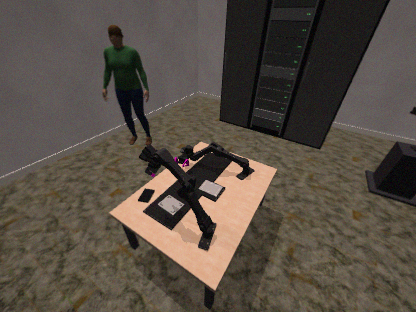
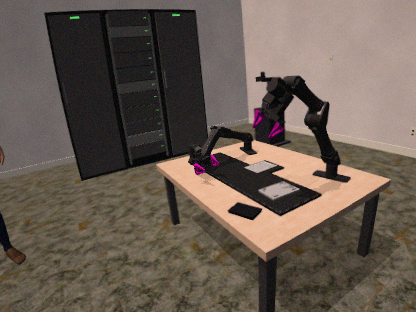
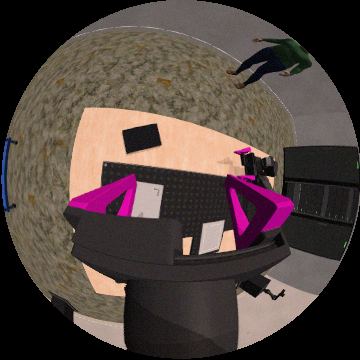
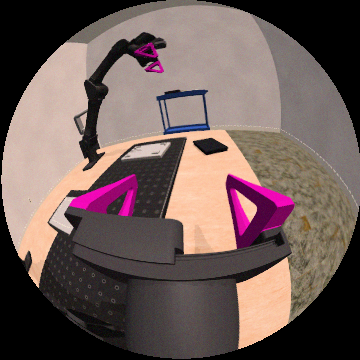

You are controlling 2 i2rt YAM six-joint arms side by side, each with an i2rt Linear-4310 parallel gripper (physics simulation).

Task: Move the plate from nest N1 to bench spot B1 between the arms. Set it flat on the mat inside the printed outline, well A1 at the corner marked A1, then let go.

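Pixels of known places: left gripper, fingertip midpoint: [image 1: 153,168] [image 2: 260,133] [image 3: 180,178] [image 4: 159,64]; right gripper, fingertip midpoint: [image 2: 212,167] [image 3: 235,163] [image 4: 181,178]; left arm's base, link origin: [image 1: 207,235] [image 2: 331,176] [image 4: 94,160]; right arm's base, link origin: [image 1: 245,173] [image 2: 248,151].
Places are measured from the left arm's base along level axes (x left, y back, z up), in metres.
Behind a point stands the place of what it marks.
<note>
The pale rectangular piece with corner marks [image 1: 171,204] {z 0.025, x -0.134, y -0.332 m} [image 2: 279,190] {z 0.025, x -0.126, y -0.345 m} [image 3: 148,200] {z 0.025, x -0.158, y -0.354 m} [image 4: 146,150] {z 0.025, x -0.148, y -0.344 m}, apparently nest N1, lies on one end of the long black perforated board [image 1: 156,212] {z 0.013, x -0.041, y -0.407 m} [image 2: 235,176] {z 0.013, x -0.441, y -0.311 m} [image 3: 190,195] {z 0.013, x -0.321, y -0.337 m} [image 4: 154,186] {z 0.013, x -0.365, y -0.385 m}. I cannot tell a separate plate from it. A pale panel on a dark base [image 1: 211,187] {z 0.015, x -0.414, y -0.102 m} [image 2: 262,167] {z 0.015, x -0.390, y -0.114 m} [image 3: 212,237] {z 0.015, x -0.415, y -0.103 m} [image 4: 61,215] {z 0.015, x -0.427, y -0.090 m}, apparently the B1 mat, lies beside the board between the arms; its print is unreadable. My left gripper [image 1: 152,173] {z 0.332, x -0.155, y -0.446 m} [image 2: 263,131] {z 0.332, x -0.155, y -0.446 m} [image 3: 180,178] {z 0.332, x -0.155, y -0.446 m} [image 4: 159,64] {z 0.332, x -0.155, y -0.446 m} is open, high above the table. My right gripper [image 1: 181,161] {z 0.103, x -0.488, y -0.443 m} [image 2: 207,165] {z 0.103, x -0.488, y -0.443 m} [image 4: 181,178] {z 0.103, x -0.488, y -0.443 m} is open and low, near the board's other end.
A small black slab [image 1: 146,195] {z 0.013, x -0.159, y -0.567 m} [image 2: 245,210] {z 0.013, x -0.156, y -0.575 m} [image 3: 142,138] {z 0.013, x -0.166, y -0.565 m} [image 4: 210,146] {z 0.013, x -0.195, y -0.567 m} lies on the table beside the board's nest end. A server rack [image 1: 240,65] [image 2: 80,90] stands beyond the table. A person [image 1: 126,70] [image 3: 270,57] stands on the floor. A blue-framed stand [image 4: 182,94] is behind.
</note>
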